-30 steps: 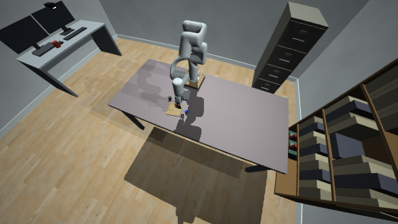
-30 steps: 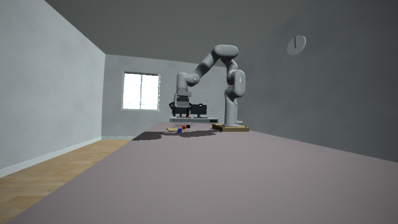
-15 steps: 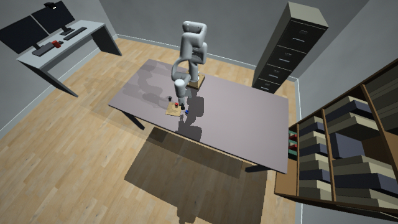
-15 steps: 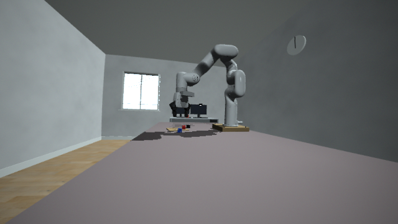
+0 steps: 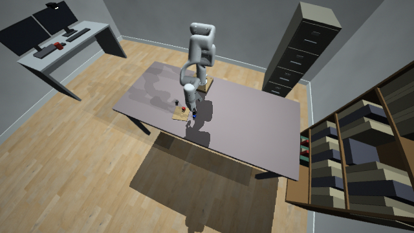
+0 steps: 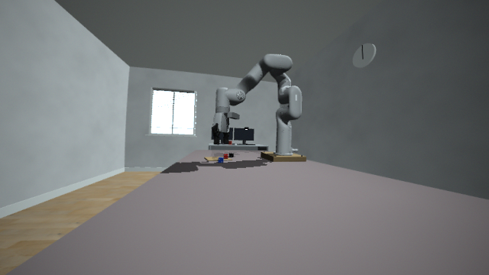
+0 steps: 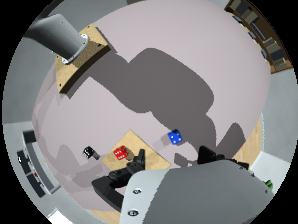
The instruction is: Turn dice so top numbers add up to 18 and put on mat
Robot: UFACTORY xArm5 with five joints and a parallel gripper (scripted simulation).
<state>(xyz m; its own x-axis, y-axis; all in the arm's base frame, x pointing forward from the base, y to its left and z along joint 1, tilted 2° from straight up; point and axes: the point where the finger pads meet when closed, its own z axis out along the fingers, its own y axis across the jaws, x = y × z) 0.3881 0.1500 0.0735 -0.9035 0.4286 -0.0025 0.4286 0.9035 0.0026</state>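
My gripper is now 90 mm above the blue die and 20 mm to the right of it. Also, from my hand: tan mat: 110 mm to the right, 100 mm below, 30 mm ahead; then black die: 220 mm to the right, 90 mm below, 50 mm behind; then red die: 110 mm to the right, 90 mm below, 20 mm behind.
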